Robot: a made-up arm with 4 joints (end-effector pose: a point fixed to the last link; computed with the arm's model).
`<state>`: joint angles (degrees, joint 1 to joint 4).
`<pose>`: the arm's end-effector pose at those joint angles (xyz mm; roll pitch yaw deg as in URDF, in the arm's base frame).
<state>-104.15 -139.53 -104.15 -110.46</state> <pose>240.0 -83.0 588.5 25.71 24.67 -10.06</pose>
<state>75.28 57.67 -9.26 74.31</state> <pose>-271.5 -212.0 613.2 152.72 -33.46 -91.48</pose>
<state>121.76 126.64 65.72 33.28</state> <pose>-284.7 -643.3 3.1 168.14 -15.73 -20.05</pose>
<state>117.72 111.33 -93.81 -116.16</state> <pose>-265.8 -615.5 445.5 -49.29 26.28 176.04</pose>
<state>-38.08 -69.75 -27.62 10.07</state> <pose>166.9 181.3 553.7 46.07 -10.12 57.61</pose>
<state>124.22 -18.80 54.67 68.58</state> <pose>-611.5 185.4 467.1 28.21 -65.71 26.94</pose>
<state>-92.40 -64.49 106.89 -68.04</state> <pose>214.7 494.0 293.6 45.86 -9.50 -164.58</pose>
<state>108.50 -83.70 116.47 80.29</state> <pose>-171.2 471.6 284.8 4.27 -13.75 -27.14</pose>
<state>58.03 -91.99 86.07 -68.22</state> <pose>-373.3 289.3 23.3 -157.75 32.02 4.63</pose>
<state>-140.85 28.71 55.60 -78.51</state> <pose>-354.7 211.7 -381.4 120.21 -19.09 -163.31</pose>
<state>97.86 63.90 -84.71 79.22</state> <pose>-161.5 -136.5 432.2 -164.12 5.51 -175.23</pose>
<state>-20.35 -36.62 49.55 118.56</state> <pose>461.6 152.4 281.0 146.21 63.45 59.98</pose>
